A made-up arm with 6 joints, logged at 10 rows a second.
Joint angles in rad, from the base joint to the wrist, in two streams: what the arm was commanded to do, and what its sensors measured. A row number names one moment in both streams.
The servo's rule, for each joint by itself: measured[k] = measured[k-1] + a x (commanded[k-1-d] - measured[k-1]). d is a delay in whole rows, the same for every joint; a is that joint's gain. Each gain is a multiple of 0.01, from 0.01 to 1. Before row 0 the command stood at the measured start. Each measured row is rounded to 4 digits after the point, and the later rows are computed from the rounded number. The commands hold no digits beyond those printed.
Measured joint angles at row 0:
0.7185, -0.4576, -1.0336, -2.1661, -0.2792, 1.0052
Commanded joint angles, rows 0 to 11:
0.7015, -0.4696, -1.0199, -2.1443, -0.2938, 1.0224
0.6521, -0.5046, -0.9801, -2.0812, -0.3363, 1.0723
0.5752, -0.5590, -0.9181, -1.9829, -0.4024, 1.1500
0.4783, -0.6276, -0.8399, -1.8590, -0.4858, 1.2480
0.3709, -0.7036, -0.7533, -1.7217, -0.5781, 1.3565
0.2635, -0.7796, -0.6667, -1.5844, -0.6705, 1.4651
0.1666, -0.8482, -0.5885, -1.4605, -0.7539, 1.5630
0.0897, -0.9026, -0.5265, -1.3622, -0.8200, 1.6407
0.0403, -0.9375, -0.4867, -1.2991, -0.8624, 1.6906
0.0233, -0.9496, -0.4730, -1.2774, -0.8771, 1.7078
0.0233, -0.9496, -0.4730, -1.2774, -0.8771, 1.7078
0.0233, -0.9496, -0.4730, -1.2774, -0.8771, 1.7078
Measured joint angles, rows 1 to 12:
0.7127, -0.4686, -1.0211, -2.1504, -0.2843, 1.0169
0.6921, -0.5017, -0.9838, -2.1006, -0.3025, 1.0546
0.6524, -0.5544, -0.9240, -2.0159, -0.3375, 1.1195
0.5932, -0.6217, -0.8475, -1.9029, -0.3894, 1.2069
0.5176, -0.6970, -0.7618, -1.7724, -0.4554, 1.3086
0.4312, -0.7730, -0.6753, -1.6370, -0.5307, 1.4150
0.3412, -0.8422, -0.5963, -1.5099, -0.6088, 1.5156
0.2557, -0.8978, -0.5328, -1.4036, -0.6827, 1.6007
0.1825, -0.9343, -0.4908, -1.3284, -0.7456, 1.6618
0.1284, -0.9484, -0.4746, -1.2917, -0.7916, 1.6931
0.0927, -0.9495, -0.4731, -1.2814, -0.8215, 1.7031
0.0691, -0.9496, -0.4730, -1.2785, -0.8410, 1.7063
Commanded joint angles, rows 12 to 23:
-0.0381, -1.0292, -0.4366, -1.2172, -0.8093, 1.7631
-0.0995, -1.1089, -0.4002, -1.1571, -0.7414, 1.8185
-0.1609, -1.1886, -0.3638, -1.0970, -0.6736, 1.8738
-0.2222, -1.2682, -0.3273, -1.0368, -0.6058, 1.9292
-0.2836, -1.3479, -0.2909, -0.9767, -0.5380, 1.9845
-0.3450, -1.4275, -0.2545, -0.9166, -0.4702, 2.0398
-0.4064, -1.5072, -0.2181, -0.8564, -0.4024, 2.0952
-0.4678, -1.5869, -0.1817, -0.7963, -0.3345, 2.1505
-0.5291, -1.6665, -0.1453, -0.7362, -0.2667, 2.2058
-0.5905, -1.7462, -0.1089, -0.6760, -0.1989, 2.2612
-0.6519, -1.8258, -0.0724, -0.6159, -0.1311, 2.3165
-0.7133, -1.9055, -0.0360, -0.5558, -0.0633, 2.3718
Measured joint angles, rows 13 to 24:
0.0327, -1.0228, -0.4399, -1.2344, -0.8299, 1.7449
-0.0122, -1.1020, -0.4038, -1.1787, -0.7989, 1.7949
-0.0628, -1.1817, -0.3674, -1.1199, -0.7550, 1.8486
-0.1170, -1.2613, -0.3309, -1.0601, -0.7028, 1.9034
-0.1736, -1.3410, -0.2945, -1.0001, -0.6451, 1.9585
-0.2319, -1.4206, -0.2581, -0.9400, -0.5839, 2.0138
-0.2912, -1.5003, -0.2217, -0.8798, -0.5204, 2.0692
-0.3512, -1.5800, -0.1853, -0.8197, -0.4553, 2.1245
-0.4117, -1.6596, -0.1489, -0.7596, -0.3893, 2.1798
-0.4725, -1.7393, -0.1125, -0.6994, -0.3227, 2.2352
-0.5335, -1.8189, -0.0760, -0.6393, -0.2556, 2.2905
-0.5946, -1.8986, -0.0396, -0.5792, -0.1883, 2.3458

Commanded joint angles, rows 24 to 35:
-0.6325, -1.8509, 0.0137, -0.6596, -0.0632, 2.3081
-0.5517, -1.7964, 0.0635, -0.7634, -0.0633, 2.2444
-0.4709, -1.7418, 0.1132, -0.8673, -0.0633, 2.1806
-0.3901, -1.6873, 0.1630, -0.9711, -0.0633, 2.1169
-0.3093, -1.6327, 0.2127, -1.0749, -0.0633, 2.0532
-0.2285, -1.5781, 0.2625, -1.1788, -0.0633, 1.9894
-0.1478, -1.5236, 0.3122, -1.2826, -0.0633, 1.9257
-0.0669, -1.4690, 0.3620, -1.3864, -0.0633, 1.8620
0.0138, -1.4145, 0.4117, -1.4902, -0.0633, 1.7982
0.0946, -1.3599, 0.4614, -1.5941, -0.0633, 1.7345
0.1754, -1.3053, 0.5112, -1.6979, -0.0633, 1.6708
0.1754, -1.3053, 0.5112, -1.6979, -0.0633, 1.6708
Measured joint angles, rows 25 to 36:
-0.6075, -1.8547, 0.0089, -0.6371, -0.1445, 2.3202
-0.5885, -1.8011, 0.0586, -0.7280, -0.1161, 2.2687
-0.5485, -1.7465, 0.1083, -0.8283, -0.0976, 2.2088
-0.4946, -1.6920, 0.1581, -0.9311, -0.0856, 2.1463
-0.4316, -1.6374, 0.2078, -1.0346, -0.0778, 2.0830
-0.3625, -1.5828, 0.2576, -1.1384, -0.0727, 2.0194
-0.2895, -1.5283, 0.3073, -1.2422, -0.0694, 1.9557
-0.2138, -1.4737, 0.3571, -1.3460, -0.0673, 1.8920
-0.1364, -1.4192, 0.4068, -1.4498, -0.0659, 1.8282
-0.0579, -1.3646, 0.4565, -1.5537, -0.0650, 1.7645
0.0214, -1.3100, 0.5063, -1.6575, -0.0644, 1.7008
0.0738, -1.3057, 0.5108, -1.6866, -0.0640, 1.6804

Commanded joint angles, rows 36 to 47:
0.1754, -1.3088, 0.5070, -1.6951, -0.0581, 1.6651
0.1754, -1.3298, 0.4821, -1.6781, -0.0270, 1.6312
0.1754, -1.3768, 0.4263, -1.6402, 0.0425, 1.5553
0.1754, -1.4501, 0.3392, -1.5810, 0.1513, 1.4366
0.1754, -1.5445, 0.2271, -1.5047, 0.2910, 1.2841
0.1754, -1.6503, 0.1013, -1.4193, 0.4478, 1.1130
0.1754, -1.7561, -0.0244, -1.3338, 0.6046, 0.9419
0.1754, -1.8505, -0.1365, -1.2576, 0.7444, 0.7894
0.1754, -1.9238, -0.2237, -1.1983, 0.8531, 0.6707
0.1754, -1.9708, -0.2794, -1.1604, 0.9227, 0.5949
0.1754, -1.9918, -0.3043, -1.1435, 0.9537, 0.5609
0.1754, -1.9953, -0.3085, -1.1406, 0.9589, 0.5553
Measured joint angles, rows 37 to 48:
0.1083, -1.3086, 0.5073, -1.6927, -0.0619, 1.6700
0.1311, -1.3281, 0.4844, -1.6822, -0.0497, 1.6436
0.1462, -1.3729, 0.4315, -1.6520, -0.0174, 1.5836
0.1561, -1.4439, 0.3475, -1.6009, 0.0416, 1.4836
0.1627, -1.5365, 0.2379, -1.5316, 0.1289, 1.3479
0.1670, -1.6412, 0.1136, -1.4507, 0.2405, 1.1882
0.1699, -1.7469, -0.0120, -1.3665, 0.3679, 1.0207
0.1718, -1.8422, -0.1253, -1.2881, 0.4997, 0.8634
0.1730, -1.9173, -0.2148, -1.2234, 0.6234, 0.7324
0.1738, -1.9665, -0.2736, -1.1780, 0.7282, 0.6389
0.1743, -1.9898, -0.3015, -1.1532, 0.8071, 0.5859
0.1747, -1.9949, -0.3079, -1.1441, 0.8602, 0.5651

